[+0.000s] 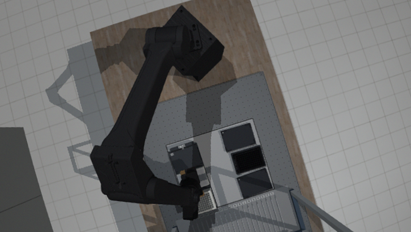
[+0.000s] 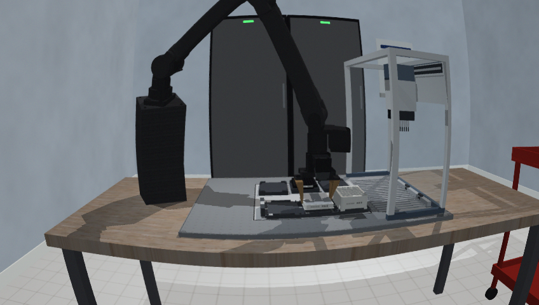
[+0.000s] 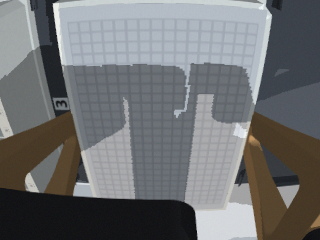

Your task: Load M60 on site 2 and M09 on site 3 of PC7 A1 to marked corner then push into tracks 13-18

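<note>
Right now my hand is 20 mm above the dark carrier PC7. Round my hand: black 96-well plate M06 (260 mm to the left, 30 mm behind, 10 mm below); nest S3 (270 mm to the left, 80 mm ahead, 30 mm below); nest S1 (240 mm to the left, 140 mm behind, 30 mm below).
</note>
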